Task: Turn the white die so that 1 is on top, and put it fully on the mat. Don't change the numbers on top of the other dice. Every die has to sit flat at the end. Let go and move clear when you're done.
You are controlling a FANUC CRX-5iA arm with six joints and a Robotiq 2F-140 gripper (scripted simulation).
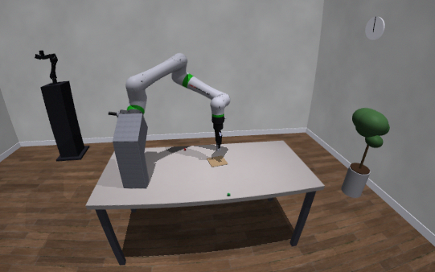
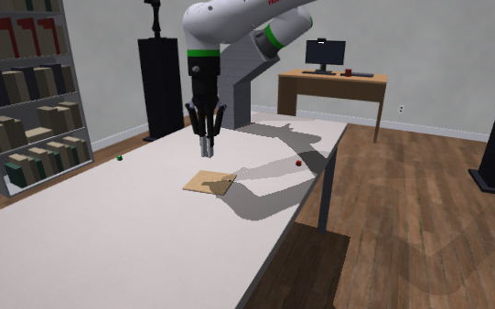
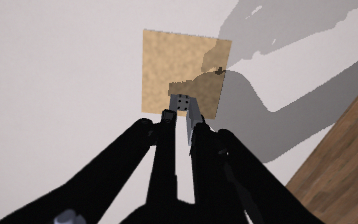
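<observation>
Now: the white die 3 cm below my hand and 1 cm behind it. Also, from my hand: red die: 26 cm behind, 24 cm to the left, 12 cm below; then tan mat: 13 cm below, 1 cm behind; then green die: 44 cm to the right, 12 cm below, 2 cm behind.
</observation>
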